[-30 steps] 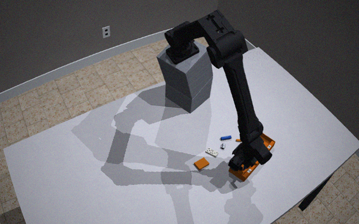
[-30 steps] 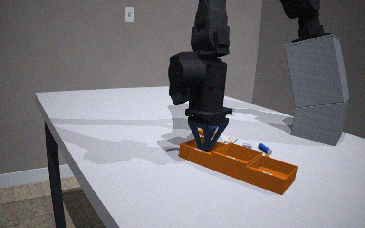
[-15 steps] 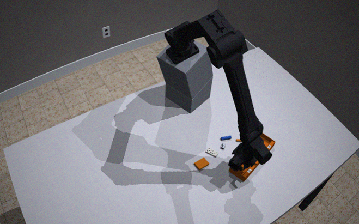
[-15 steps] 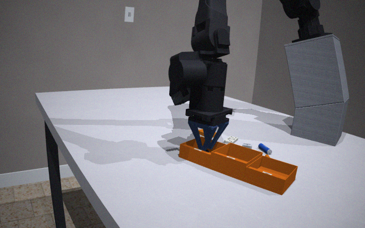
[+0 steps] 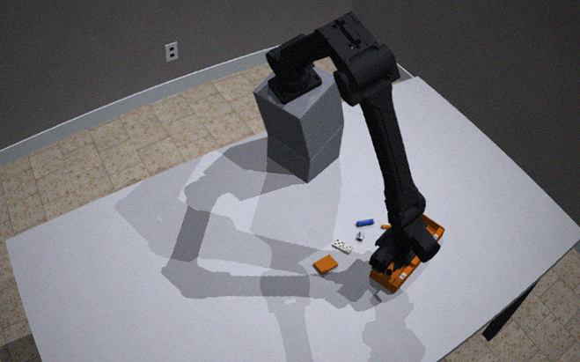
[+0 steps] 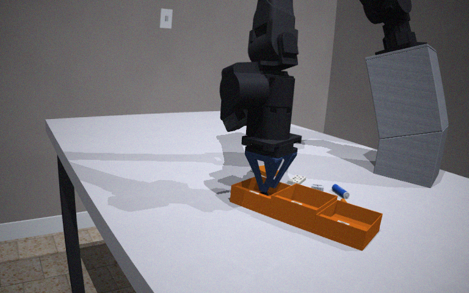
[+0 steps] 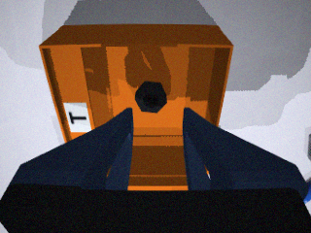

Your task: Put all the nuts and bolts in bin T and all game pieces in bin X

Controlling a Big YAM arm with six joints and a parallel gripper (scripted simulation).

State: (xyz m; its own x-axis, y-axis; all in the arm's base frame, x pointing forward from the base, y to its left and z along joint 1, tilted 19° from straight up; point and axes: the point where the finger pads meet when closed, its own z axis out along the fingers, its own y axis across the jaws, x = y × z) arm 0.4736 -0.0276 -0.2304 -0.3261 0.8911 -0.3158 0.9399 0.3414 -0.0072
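Now: the black fastener 2 cm below my hand and 1 cm ahead of it. Also, from my hand: small silver metal piece: 13 cm behind, 2 cm below; then orange three-part bin row: 8 cm to the left, 2 cm behind, 1 cm below; then white domino: 13 cm behind, 6 cm to the right, 3 cm below.
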